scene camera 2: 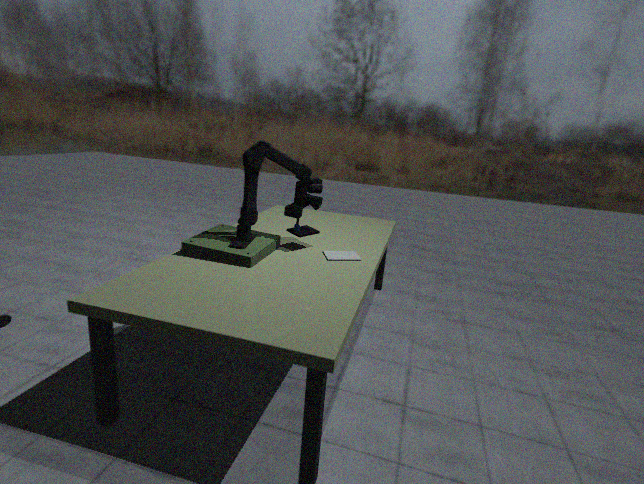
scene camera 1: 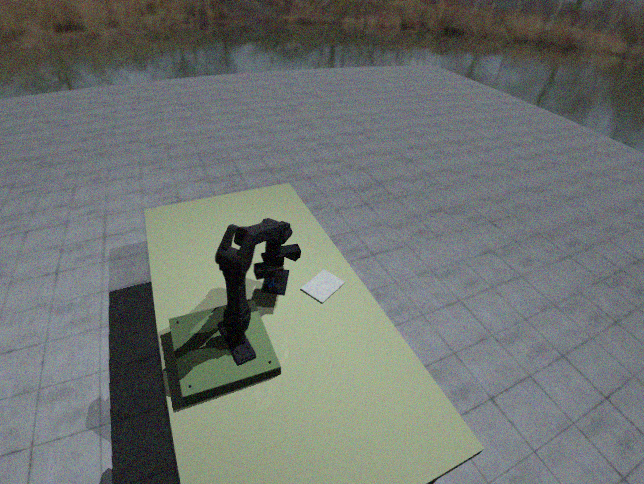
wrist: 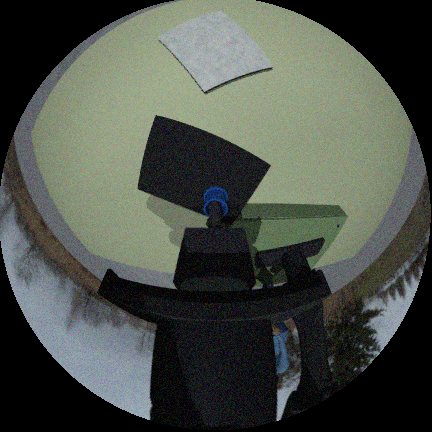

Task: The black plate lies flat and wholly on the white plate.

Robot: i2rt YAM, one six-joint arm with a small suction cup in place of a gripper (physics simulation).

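The black plate hangs from my suction cup, about level, a little above the table; its shadow lies on the table below it. My gripper, a small blue suction cup, is shut on the black plate near one edge. The white plate lies flat on the table, apart from the black plate: to its right in scene camera 1 and ahead of it, near the top, in the wrist view.
The arm stands on a green base block on the pale yellow-green table. The table's long edge runs beyond the white plate. Part of a person in blue shows behind the arm in the wrist view.
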